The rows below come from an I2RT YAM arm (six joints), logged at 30 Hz.
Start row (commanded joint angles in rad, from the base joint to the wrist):
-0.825 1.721 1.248 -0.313 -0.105 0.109
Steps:
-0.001 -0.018 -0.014 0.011 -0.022 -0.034
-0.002 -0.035 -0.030 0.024 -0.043 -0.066
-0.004 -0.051 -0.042 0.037 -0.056 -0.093
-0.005 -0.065 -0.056 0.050 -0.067 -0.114
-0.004 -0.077 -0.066 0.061 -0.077 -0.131
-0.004 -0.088 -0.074 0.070 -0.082 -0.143
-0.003 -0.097 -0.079 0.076 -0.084 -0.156
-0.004 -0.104 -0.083 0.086 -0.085 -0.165
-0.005 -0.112 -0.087 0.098 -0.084 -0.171
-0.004 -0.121 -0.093 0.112 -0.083 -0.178
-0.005 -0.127 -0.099 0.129 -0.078 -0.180
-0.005 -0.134 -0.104 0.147 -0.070 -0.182
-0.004 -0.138 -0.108 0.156 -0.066 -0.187
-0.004 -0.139 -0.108 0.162 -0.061 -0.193
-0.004 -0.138 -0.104 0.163 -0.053 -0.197
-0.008 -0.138 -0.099 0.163 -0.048 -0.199
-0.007 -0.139 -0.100 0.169 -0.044 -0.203
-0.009 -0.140 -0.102 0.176 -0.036 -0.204
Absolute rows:
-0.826 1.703 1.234 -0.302 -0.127 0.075
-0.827 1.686 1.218 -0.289 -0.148 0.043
-0.829 1.670 1.206 -0.276 -0.161 0.016
-0.830 1.656 1.192 -0.263 -0.172 -0.005
-0.829 1.644 1.182 -0.252 -0.182 -0.022
-0.829 1.633 1.174 -0.243 -0.187 -0.034
-0.828 1.624 1.169 -0.237 -0.189 -0.047
-0.829 1.617 1.165 -0.227 -0.190 -0.056
-0.830 1.609 1.161 -0.215 -0.189 -0.062
-0.829 1.600 1.155 -0.201 -0.188 -0.069
-0.830 1.594 1.149 -0.184 -0.183 -0.071
-0.830 1.587 1.144 -0.166 -0.175 -0.073
-0.829 1.583 1.140 -0.157 -0.171 -0.078
-0.829 1.582 1.140 -0.151 -0.166 -0.084
-0.829 1.583 1.144 -0.150 -0.158 -0.088
-0.833 1.583 1.149 -0.150 -0.153 -0.090
-0.832 1.582 1.148 -0.144 -0.149 -0.094
-0.834 1.581 1.146 -0.137 -0.141 -0.095

